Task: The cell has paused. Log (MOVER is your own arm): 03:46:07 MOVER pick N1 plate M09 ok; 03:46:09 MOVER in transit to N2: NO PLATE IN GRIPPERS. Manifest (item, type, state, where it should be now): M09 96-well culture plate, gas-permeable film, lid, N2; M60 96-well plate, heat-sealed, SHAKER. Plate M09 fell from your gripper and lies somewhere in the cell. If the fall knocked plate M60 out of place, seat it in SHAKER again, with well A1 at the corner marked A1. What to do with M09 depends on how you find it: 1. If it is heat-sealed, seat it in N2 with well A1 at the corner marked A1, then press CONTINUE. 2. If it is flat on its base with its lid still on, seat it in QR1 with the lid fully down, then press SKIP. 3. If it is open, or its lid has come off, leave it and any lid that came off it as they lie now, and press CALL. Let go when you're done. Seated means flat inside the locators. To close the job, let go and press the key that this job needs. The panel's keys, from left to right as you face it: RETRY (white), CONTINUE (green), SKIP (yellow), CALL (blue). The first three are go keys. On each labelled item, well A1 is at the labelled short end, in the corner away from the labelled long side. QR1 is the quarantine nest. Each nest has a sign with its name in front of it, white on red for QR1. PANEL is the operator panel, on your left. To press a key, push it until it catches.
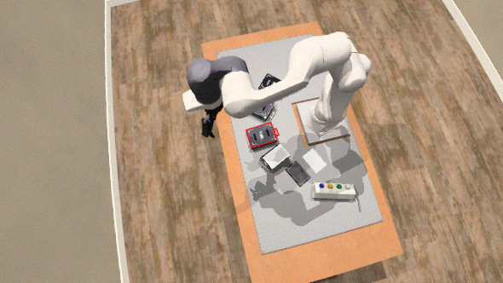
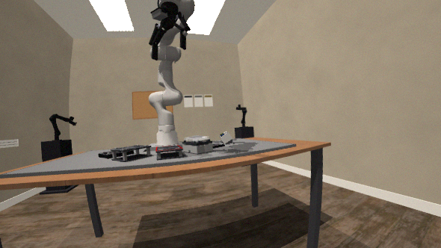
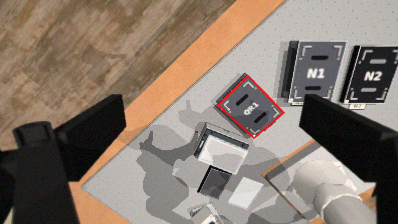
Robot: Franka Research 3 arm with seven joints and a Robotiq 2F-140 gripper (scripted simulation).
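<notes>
The white 96-well plate is 360 mm below my hand, 240 mm behind it and 140 mm to the left of it. Also, from my hand: pale lid: 460 mm behind, 430 mm below, 220 mm to the left; dark plate: 420 mm below, 340 mm behind, 260 mm to the left; QR1 nest: 390 mm below, 200 mm behind, 10 mm to the right.
</notes>
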